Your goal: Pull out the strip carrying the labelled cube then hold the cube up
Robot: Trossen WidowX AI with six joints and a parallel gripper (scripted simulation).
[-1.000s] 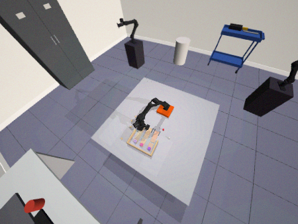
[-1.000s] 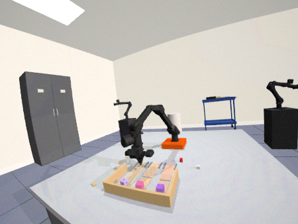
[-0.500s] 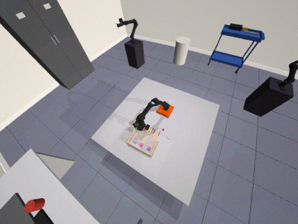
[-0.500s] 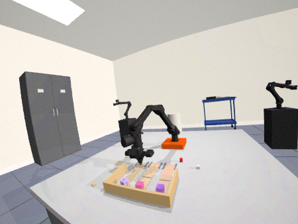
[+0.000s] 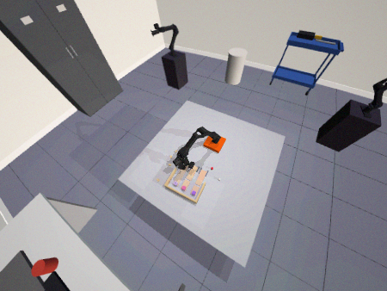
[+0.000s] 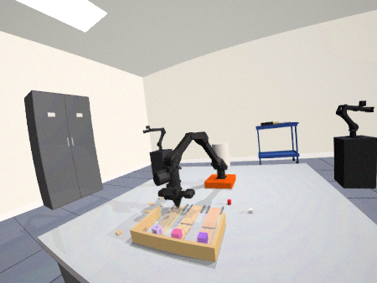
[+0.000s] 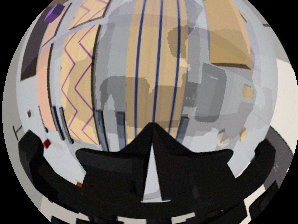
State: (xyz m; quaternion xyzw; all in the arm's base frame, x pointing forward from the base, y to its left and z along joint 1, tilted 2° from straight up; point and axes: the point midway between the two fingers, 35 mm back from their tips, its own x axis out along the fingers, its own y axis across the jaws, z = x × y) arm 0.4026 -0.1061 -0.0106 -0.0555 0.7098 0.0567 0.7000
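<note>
My gripper tip is 9 cm short of the tan strip and 2 cm to the right of it. The rest, counted from my gripper tip: small red cube 12 cm behind, 24 cm to the left, 1 cm above.
</note>
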